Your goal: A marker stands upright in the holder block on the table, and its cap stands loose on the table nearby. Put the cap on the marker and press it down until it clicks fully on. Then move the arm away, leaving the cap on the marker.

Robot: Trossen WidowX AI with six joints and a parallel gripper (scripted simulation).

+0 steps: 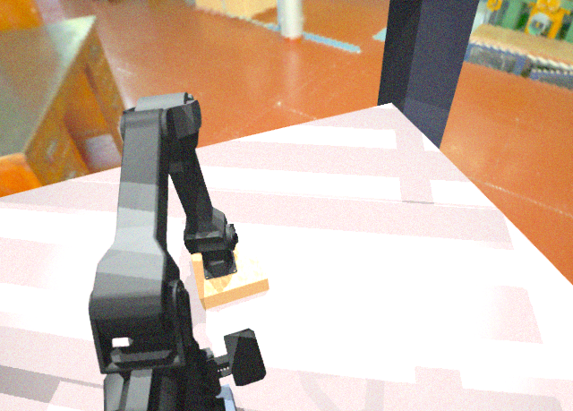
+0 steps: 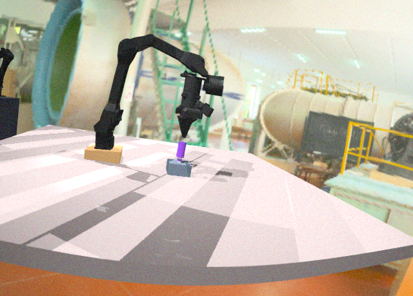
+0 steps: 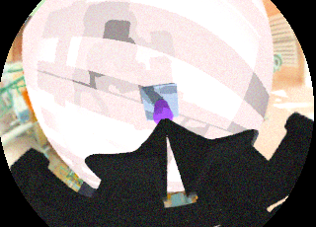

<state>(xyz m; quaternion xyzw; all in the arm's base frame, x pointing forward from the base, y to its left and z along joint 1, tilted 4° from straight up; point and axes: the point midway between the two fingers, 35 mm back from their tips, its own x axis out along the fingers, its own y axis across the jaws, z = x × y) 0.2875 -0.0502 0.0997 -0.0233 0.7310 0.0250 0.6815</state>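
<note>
Right now the marker cap is 4 cm below my gripper tip. Also, from my gripper tip: grey holder block (10 cm below).
</note>
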